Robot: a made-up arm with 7 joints.
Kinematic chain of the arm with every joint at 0, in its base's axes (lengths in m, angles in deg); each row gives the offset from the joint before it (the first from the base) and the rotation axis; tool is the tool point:
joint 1: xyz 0 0 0 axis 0 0.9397 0.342
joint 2: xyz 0 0 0 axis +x
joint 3: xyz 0 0 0 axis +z
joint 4: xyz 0.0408 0 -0.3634 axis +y
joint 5: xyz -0.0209 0 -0.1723 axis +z
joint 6: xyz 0 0 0 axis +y
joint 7: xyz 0 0 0 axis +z
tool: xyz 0 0 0
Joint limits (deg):
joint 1: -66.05..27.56
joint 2: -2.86..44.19
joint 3: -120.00..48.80
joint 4: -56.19..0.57
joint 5: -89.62..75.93
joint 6: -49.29..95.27
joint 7: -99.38..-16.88
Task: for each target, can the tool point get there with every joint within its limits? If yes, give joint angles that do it. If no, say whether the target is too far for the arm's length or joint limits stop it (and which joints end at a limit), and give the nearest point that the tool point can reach.
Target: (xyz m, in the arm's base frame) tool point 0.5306 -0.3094 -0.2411
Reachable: no: too far | nearest point 0.4339 -0.2299 -0.2064 | short by 0.130 m
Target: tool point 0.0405 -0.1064 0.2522
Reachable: no: joint limits stop it (at a limit: joint 1, joint 2, joint 4) | nearest point 0.4611 -0.1906 -0.0890 | short by 0.548 m
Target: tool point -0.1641 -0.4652 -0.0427
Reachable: no: joint limits stop it (at a limit: joint 1, joint 2, joint 4) | nearest point -0.2400 -0.2059 -0.3961 | short by 0.445 m
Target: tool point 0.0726 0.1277 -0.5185
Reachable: yes | joints -2.81 12.69 13.39 -9.21 -69.91 40.12 -88.10
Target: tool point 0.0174 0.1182 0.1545
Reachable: no: joint limits stop it (at a limit: joint 1, joint 2, joint 3, joint 4) | nearest point 0.3949 0.3122 0.0592 | short by 0.435 m
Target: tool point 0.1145 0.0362 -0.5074
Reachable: yes | joints -11.80 20.91 -85.34 -45.03 -26.50 29.59 -33.80
